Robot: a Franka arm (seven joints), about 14 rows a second.
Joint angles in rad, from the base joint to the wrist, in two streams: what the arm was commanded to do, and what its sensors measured. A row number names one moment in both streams.
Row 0, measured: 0.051 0.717 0.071 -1.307 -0.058 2.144 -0.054
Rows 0 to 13, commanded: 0.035 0.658 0.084 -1.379 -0.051 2.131 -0.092; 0.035 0.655 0.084 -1.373 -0.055 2.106 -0.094; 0.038 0.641 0.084 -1.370 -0.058 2.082 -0.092; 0.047 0.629 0.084 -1.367 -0.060 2.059 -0.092; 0.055 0.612 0.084 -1.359 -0.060 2.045 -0.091; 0.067 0.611 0.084 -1.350 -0.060 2.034 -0.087; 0.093 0.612 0.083 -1.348 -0.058 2.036 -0.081; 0.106 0.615 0.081 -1.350 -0.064 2.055 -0.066; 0.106 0.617 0.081 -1.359 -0.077 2.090 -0.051; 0.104 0.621 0.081 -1.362 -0.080 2.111 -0.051; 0.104 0.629 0.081 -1.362 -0.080 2.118 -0.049; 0.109 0.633 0.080 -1.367 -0.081 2.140 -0.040; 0.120 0.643 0.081 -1.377 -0.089 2.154 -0.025; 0.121 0.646 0.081 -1.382 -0.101 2.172 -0.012
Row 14, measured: 0.115 0.641 0.078 -1.356 -0.070 2.128 -0.056
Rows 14 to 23, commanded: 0.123 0.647 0.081 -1.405 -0.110 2.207 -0.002; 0.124 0.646 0.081 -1.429 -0.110 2.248 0.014; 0.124 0.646 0.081 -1.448 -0.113 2.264 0.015; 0.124 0.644 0.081 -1.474 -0.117 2.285 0.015; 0.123 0.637 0.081 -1.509 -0.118 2.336 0.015; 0.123 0.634 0.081 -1.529 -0.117 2.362 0.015; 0.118 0.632 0.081 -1.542 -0.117 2.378 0.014; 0.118 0.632 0.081 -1.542 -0.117 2.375 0.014; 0.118 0.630 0.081 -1.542 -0.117 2.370 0.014; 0.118 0.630 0.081 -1.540 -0.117 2.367 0.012
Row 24, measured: 0.126 0.655 0.078 -1.499 -0.101 2.355 -0.005
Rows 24 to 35, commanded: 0.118 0.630 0.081 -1.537 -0.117 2.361 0.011; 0.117 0.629 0.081 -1.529 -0.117 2.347 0.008; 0.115 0.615 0.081 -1.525 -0.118 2.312 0.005; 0.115 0.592 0.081 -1.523 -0.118 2.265 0.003; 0.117 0.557 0.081 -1.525 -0.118 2.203 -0.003; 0.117 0.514 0.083 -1.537 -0.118 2.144 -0.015; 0.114 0.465 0.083 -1.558 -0.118 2.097 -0.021; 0.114 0.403 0.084 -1.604 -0.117 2.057 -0.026; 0.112 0.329 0.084 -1.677 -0.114 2.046 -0.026; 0.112 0.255 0.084 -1.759 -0.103 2.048 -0.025; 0.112 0.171 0.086 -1.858 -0.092 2.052 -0.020; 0.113 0.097 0.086 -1.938 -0.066 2.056 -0.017
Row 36, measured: 0.124 0.291 0.077 -1.692 -0.096 2.019 -0.012
